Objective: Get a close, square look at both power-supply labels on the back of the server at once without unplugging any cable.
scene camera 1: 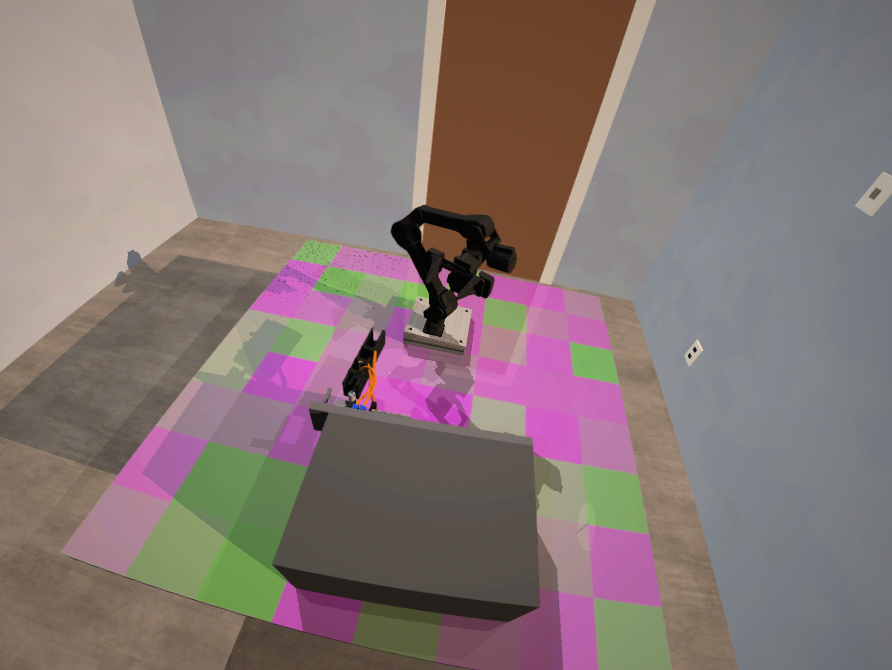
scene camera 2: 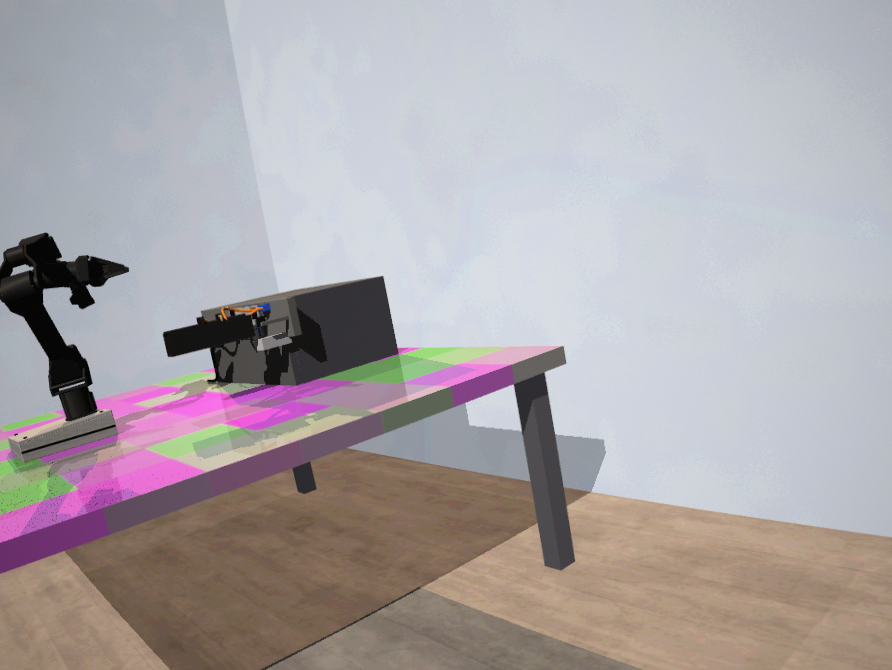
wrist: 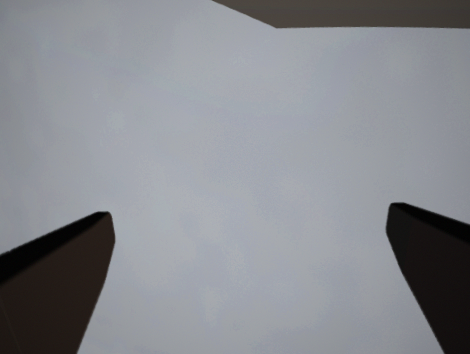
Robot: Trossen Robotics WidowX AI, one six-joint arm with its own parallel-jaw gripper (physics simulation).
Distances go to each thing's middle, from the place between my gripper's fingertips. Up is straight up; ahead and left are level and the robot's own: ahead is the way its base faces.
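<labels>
There is the black cable bracket (scene camera 2: pixel 203 335), and I see it 0.18 m below my hand. The bracket is also 0.15 m to the right of my hand and 0.12 m ahead of it.
</labels>
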